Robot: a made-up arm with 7 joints.
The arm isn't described. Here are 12 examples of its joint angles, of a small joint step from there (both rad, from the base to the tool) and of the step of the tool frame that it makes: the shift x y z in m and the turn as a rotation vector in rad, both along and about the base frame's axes.
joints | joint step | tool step
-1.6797 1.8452 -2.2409 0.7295 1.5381 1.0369 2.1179 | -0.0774 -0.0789 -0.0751 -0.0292 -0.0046 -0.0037 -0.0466 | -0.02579 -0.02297 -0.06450 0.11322 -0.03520 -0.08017
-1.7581 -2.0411 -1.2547 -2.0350 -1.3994 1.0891 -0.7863 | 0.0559 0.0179 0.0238 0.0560 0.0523 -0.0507 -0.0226 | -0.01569 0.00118 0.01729 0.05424 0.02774 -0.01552
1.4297 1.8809 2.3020 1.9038 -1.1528 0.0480 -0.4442 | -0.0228 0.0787 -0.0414 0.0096 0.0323 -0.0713 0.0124 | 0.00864 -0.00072 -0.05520 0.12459 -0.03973 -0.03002
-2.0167 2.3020 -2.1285 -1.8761 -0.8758 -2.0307 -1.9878 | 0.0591 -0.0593 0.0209 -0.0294 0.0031 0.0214 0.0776 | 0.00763 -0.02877 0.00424 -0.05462 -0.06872 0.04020
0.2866 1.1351 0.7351 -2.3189 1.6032 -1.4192 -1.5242 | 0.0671 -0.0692 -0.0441 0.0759 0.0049 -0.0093 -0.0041 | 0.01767 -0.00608 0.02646 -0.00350 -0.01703 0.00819
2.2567 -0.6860 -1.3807 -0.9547 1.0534 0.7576 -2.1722 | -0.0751 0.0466 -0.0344 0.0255 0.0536 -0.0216 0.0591 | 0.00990 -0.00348 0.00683 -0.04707 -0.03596 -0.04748
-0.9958 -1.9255 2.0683 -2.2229 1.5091 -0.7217 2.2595 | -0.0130 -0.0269 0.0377 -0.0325 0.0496 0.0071 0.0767 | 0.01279 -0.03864 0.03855 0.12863 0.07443 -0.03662
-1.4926 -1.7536 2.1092 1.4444 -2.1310 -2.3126 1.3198 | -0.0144 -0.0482 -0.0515 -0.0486 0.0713 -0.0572 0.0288 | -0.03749 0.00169 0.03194 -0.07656 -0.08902 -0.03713
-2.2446 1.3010 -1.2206 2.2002 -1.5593 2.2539 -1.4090 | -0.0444 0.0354 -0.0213 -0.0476 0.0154 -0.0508 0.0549 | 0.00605 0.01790 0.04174 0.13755 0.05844 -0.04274
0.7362 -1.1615 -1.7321 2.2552 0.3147 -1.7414 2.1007 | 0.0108 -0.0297 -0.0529 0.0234 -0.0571 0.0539 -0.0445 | 0.03170 0.05478 -0.01209 -0.09948 0.03533 0.10502
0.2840 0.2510 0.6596 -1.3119 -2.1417 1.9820 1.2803 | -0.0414 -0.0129 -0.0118 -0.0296 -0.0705 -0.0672 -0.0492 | 0.00293 0.00134 -0.01375 0.09532 -0.04129 0.01396
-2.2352 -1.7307 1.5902 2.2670 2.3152 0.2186 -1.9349 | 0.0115 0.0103 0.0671 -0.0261 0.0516 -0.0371 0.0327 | 0.00420 -0.02110 0.00869 0.12362 -0.04624 -0.00694
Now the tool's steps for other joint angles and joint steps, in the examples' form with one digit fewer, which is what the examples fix.
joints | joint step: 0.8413 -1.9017 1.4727 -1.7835 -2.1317 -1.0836 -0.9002 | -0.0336 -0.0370 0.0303 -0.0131 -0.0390 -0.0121 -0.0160
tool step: -0.0204 0.0248 -0.0112 0.0738 0.0640 0.0598
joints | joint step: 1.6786 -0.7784 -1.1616 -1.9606 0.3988 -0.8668 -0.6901 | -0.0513 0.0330 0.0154 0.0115 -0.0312 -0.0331 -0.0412
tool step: 0.0111 -0.0002 0.0366 0.0360 -0.0680 -0.0422
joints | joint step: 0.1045 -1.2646 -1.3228 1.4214 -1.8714 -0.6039 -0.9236 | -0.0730 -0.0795 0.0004 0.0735 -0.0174 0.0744 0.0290
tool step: 0.0061 0.0057 -0.0122 0.1293 -0.0740 0.0534
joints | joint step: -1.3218 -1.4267 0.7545 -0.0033 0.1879 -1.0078 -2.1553 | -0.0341 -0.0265 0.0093 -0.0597 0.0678 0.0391 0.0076
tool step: -0.0392 -0.0048 -0.0053 -0.0312 -0.0350 -0.0122
